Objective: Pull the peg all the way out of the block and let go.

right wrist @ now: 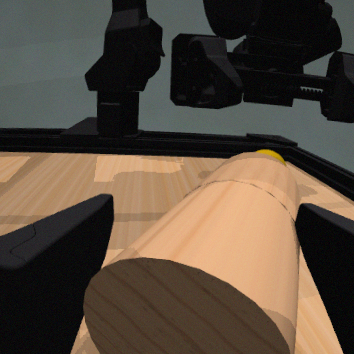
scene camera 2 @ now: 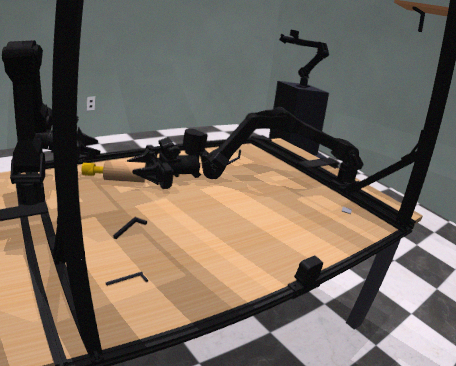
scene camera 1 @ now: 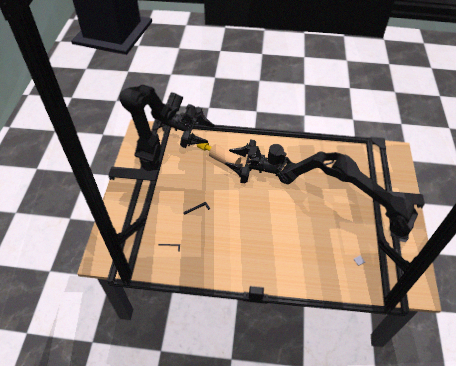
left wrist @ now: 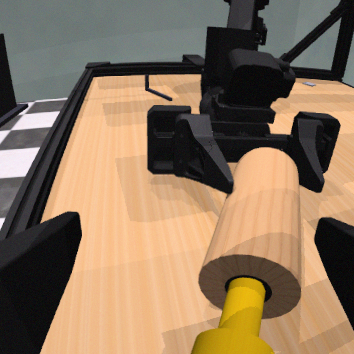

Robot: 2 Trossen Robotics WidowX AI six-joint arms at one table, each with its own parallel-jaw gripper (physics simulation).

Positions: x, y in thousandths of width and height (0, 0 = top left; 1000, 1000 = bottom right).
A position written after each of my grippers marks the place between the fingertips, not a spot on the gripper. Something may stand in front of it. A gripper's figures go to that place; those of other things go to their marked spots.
My left gripper (right wrist: 871, 287) is 0.19 m from the lens. My right gripper (right wrist: 586, 597) is 0.10 m from the lens. A wooden cylinder block (right wrist: 631, 744): 0.06 m from the lens.
